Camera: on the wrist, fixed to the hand. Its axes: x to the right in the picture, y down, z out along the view.
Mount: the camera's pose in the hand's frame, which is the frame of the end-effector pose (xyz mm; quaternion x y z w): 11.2 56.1 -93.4 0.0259 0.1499 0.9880 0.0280
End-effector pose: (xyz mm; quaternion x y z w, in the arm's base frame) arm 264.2 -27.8 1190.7 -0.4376 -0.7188 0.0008 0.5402
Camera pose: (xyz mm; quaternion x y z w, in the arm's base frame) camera 371.7 -30.2 1211.7 -0.7085 0.4932 0.4867 0.1334
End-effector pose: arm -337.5 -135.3 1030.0 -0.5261 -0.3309 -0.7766 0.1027
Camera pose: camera -383.8 -233.9 1041.4 -0.2226 0.5058 0.0094 0.8334
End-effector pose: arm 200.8 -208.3 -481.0 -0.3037 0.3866 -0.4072 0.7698
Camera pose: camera 148.2 -205.1 -577.0 0.4544 0.4157 0.6936 0.3738
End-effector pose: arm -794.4 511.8 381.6 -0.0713 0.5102 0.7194 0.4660
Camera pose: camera -877.1 441.2 368.7 -0.4063 -0.1732 -0.4566 0.7723
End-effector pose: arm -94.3 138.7 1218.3 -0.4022 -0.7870 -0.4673 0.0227
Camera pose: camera -96.9 88.6 1315.7 -0.7182 0.3666 -0.0306 0.5907
